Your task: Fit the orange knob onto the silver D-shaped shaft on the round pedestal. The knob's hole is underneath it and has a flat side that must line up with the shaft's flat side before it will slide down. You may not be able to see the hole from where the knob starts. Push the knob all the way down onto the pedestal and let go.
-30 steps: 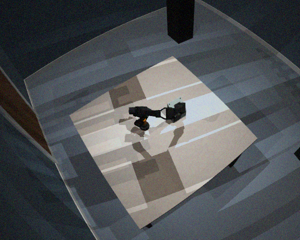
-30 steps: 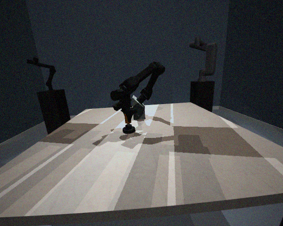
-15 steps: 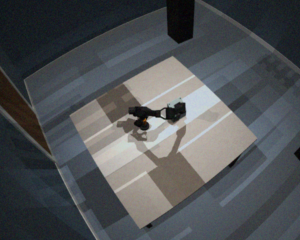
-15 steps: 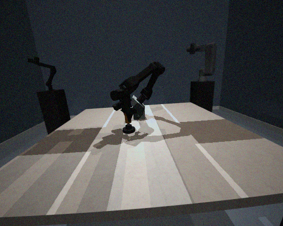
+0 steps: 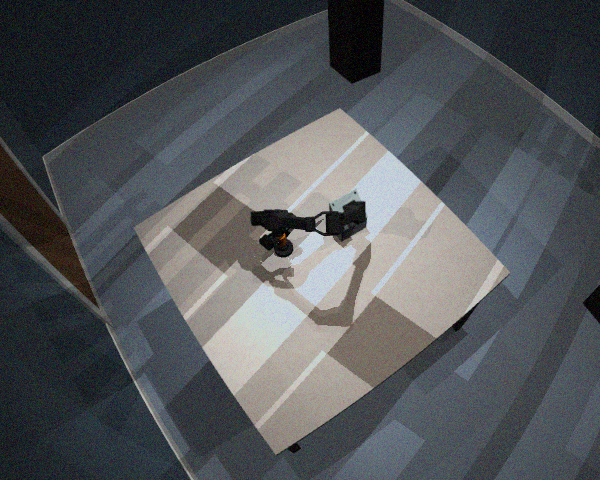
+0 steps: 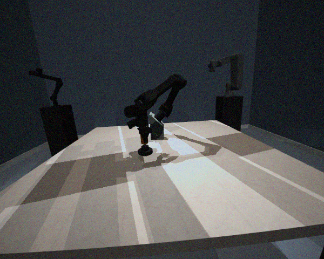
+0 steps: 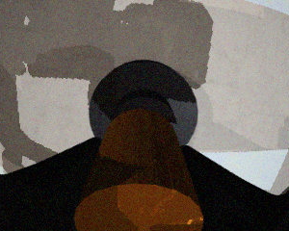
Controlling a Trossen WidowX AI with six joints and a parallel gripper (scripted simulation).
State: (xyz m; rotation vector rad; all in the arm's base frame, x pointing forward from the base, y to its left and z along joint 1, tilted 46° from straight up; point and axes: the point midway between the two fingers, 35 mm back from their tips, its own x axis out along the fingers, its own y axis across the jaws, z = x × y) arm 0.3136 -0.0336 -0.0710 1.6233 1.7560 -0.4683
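Now: the orange knob 3 cm above my gripper tip. Also, from my gripper tip: round pedestal: 4 cm below.
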